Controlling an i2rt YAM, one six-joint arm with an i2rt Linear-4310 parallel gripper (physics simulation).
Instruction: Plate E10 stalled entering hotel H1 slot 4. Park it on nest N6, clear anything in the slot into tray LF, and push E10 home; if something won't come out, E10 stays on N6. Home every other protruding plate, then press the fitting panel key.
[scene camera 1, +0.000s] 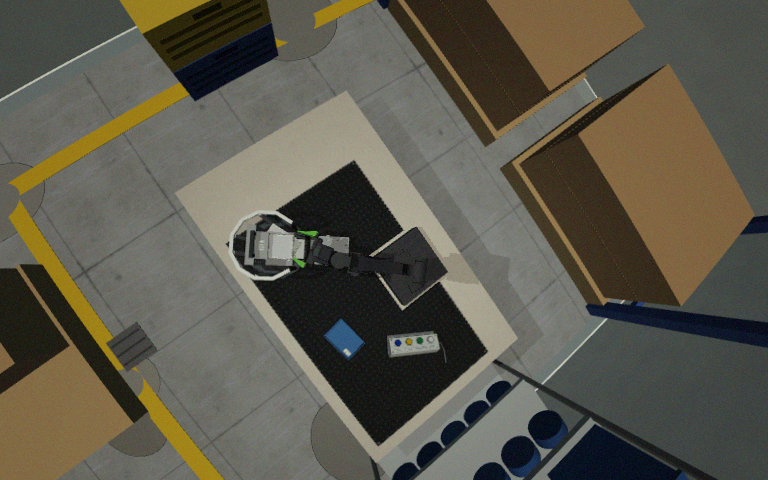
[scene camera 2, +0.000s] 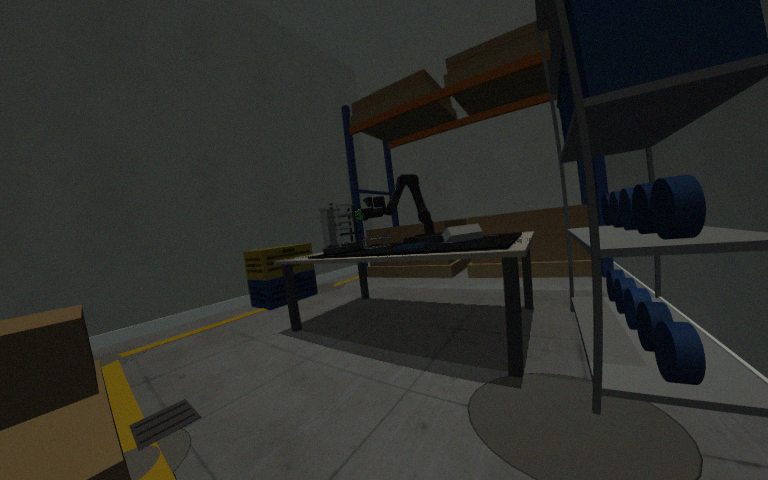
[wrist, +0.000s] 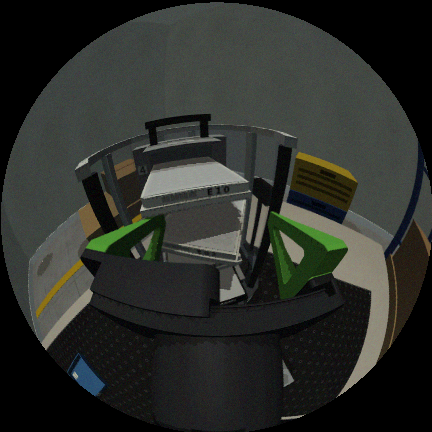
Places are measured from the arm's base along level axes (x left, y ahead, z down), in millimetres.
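Where they show: gripper, fingertip midpoint: (scene camera 1: 292, 243) (scene camera 2: 351, 216) (wrist: 216, 217); arm's base, link origin: (scene camera 2: 429, 235).
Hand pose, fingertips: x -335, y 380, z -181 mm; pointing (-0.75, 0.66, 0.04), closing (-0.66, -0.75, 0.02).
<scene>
Each offset is from my fingertips to the centre of the thing. "spot": to the spot under its first point. Level surfaces: height alone.
Plate E10 @(dx -16, dy +57, dz -21 mm) (wrist: 197, 180) (scene camera 1: 280, 246) sticks out toward me at the top of the clear hotel H1 (wrist: 281, 175) (scene camera 1: 231, 249), by the slot marked 4. A lower plate @(dx -25, dy +36, dz +24 mm) (wrist: 220, 245) also protrudes under it; its label is hard to read. My gripper (wrist: 216, 217) (scene camera 1: 295, 246) (scene camera 2: 360, 214) is open and empty, its green fingers on either side of the stack, lower than E10 in the wrist view. The key panel @(dx +632, dy -236, dz +176 mm) (scene camera 1: 413, 343) has blue, yellow, green and white keys. A blue tray @(dx +456, dy +14, dz +210 mm) (scene camera 1: 344, 338) (wrist: 87, 376) lies on the mat; its name is not readable. What lies inside slot 4 is hidden.
A pale flat piece @(spot: dx +83, dy -165, dz +158 mm) (scene camera 1: 340, 244) lies partly under my arm; I cannot tell if it is nest N6. The hotel's black front posts @(dx +80, dy +49, dz +58 mm) (wrist: 97, 200) flank the plates. The arm's base stands on a dark block (scene camera 1: 403, 294). The black mat @(dz +218 mm) (scene camera 1: 385, 407) covers part of the table.
</scene>
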